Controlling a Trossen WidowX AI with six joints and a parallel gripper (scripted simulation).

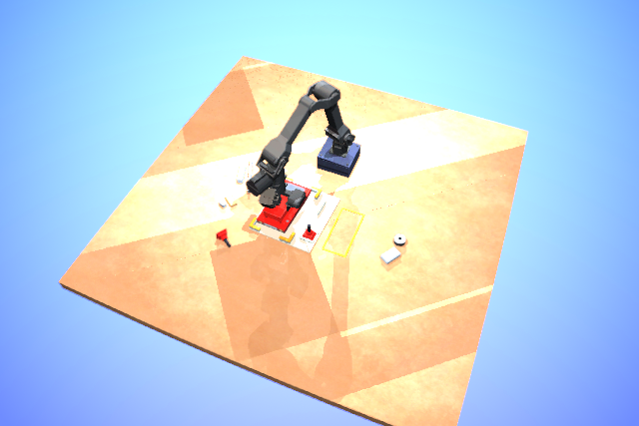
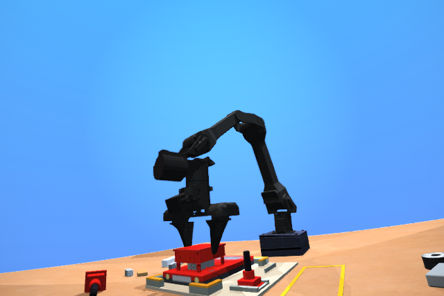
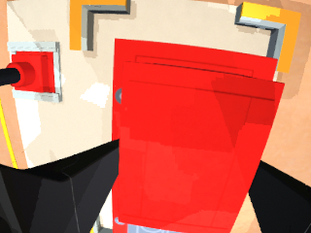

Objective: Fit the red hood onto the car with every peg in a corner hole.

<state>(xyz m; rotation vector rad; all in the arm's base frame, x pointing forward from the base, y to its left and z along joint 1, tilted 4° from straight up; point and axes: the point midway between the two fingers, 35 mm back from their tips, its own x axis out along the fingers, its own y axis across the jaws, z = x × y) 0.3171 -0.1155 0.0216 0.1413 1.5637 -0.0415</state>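
Now: the grey engine block 3 cm below my gripper tip and 1 cm to the left of it. The rest, counted from my gripper tip: red hood 1 cm above; then jig 4 cm to the left, 4 cm below, 2 cm behind; then black wheel 42 cm to the left, 4 cm below, 3 cm behind.
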